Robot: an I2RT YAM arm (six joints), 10 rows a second.
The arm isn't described. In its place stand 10 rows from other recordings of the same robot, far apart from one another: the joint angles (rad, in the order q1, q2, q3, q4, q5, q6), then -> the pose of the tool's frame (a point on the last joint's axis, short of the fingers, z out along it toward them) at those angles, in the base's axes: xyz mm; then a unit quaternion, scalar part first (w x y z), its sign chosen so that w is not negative.
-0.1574 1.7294 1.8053 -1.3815 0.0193 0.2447 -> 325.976 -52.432 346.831 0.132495 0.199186 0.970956 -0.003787
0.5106 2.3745 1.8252 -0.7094 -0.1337 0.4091 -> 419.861 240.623 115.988 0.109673 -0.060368 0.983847 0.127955
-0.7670 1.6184 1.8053 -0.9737 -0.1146 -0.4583 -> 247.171 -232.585 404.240 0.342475 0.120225 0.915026 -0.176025
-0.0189 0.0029 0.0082 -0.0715 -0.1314 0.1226 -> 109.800 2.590 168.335 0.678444 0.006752 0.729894 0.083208
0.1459 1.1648 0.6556 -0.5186 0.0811 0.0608 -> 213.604 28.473 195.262 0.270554 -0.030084 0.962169 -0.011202
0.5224 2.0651 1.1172 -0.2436 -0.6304 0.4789 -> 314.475 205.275 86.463 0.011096 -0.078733 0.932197 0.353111
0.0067 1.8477 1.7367 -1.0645 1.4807 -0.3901 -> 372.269 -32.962 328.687 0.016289 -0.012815 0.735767 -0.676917
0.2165 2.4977 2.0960 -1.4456 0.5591 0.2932 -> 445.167 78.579 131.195 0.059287 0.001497 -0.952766 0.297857
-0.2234 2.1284 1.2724 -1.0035 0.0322 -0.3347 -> 325.837 -75.203 86.763 0.142657 0.057348 -0.987811 -0.024302
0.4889 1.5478 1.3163 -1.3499 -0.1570 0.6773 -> 231.343 129.374 270.463 0.047590 -0.094184 -0.992448 -0.062550
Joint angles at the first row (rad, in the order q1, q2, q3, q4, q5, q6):
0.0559, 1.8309, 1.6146, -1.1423, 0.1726, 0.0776
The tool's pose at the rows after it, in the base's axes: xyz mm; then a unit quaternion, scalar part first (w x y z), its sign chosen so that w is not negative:
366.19 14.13 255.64 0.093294 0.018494 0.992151 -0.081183
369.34 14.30 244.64 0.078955 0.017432 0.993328 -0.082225
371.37 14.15 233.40 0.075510 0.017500 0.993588 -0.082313
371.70 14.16 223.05 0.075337 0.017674 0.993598 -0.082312
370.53 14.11 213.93 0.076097 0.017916 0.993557 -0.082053
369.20 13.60 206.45 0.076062 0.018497 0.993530 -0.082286
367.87 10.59 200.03 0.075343 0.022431 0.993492 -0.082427
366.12 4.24 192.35 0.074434 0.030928 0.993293 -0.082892
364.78 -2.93 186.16 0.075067 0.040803 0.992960 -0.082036
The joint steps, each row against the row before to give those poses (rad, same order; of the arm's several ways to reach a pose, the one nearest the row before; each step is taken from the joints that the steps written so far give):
-0.0004, 0.0282, -0.0099, 0.0023, 0.0027, -0.0003
0.0000, 0.0260, -0.0076, 0.0045, 0.0000, 0.0003
-0.0007, 0.0137, -0.0260, 0.0328, -0.0004, 0.0000
-0.0001, 0.0057, -0.0335, 0.0389, 0.0000, 0.0004
0.0000, 0.0000, -0.0367, 0.0382, -0.0004, 0.0004
-0.0011, 0.0000, -0.0301, 0.0301, 0.0004, 0.0000
-0.0080, 0.0000, -0.0260, 0.0252, -0.0004, 0.0000
-0.0172, 0.0000, -0.0312, 0.0309, -0.0004, 0.0000
-0.0198, 0.0000, -0.0256, 0.0286, -0.0030, 0.0000

